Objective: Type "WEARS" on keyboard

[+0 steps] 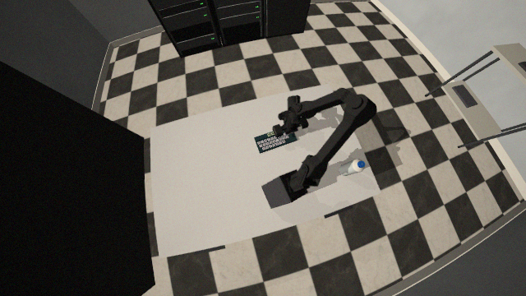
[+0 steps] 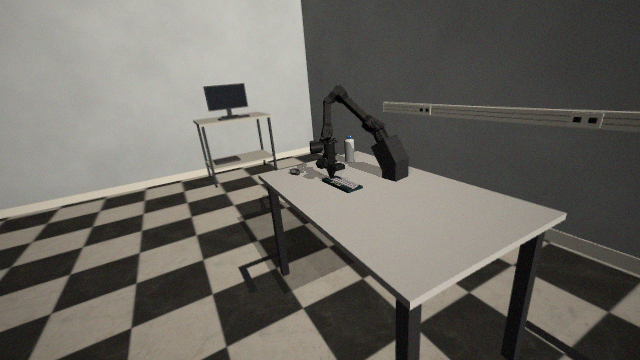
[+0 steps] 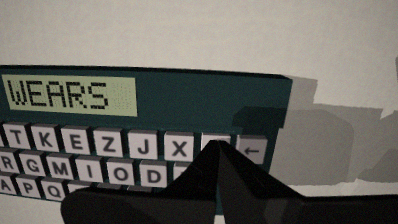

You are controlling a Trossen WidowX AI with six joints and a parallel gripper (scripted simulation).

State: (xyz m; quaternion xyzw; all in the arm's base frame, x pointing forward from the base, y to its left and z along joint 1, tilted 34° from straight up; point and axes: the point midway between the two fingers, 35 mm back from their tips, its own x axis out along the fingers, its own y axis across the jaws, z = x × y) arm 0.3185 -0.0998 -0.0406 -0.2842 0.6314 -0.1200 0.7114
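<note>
Right now my hand is 20 mm to the left of the left-arrow key and 30 mm above it. From my hand the other things lie so: dark object 140 mm ahead, 240 mm to the right, 30 mm below.
</note>
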